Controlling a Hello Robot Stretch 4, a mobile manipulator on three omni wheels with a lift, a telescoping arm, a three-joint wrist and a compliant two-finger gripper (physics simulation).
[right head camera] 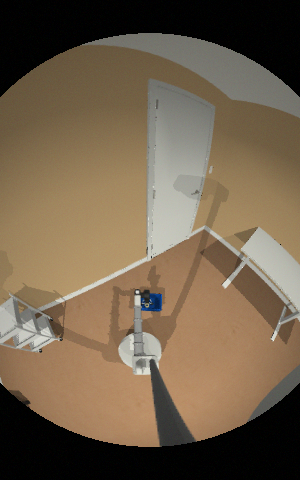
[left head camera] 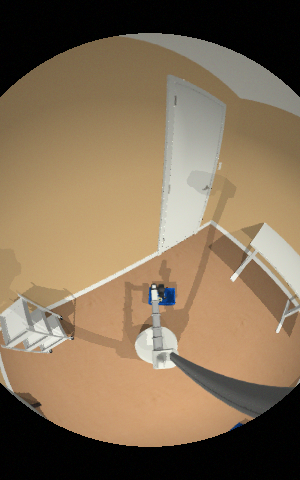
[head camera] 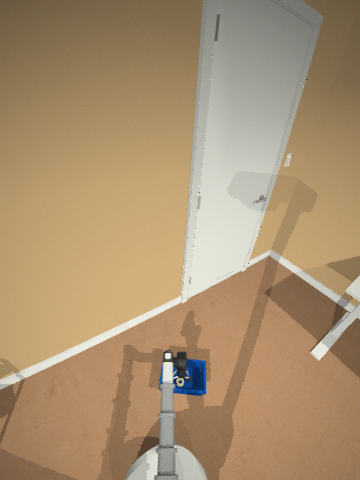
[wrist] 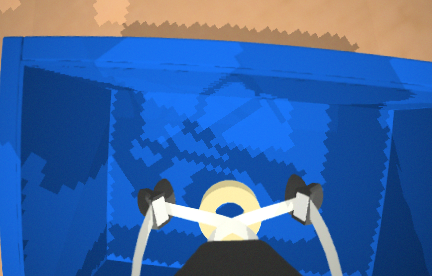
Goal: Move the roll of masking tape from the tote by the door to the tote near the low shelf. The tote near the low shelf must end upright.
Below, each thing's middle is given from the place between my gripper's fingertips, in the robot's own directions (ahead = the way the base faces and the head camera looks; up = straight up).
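Labels:
Roll of masking tape [wrist: 232,191]: 1 cm above my hand, 1 cm behind it.

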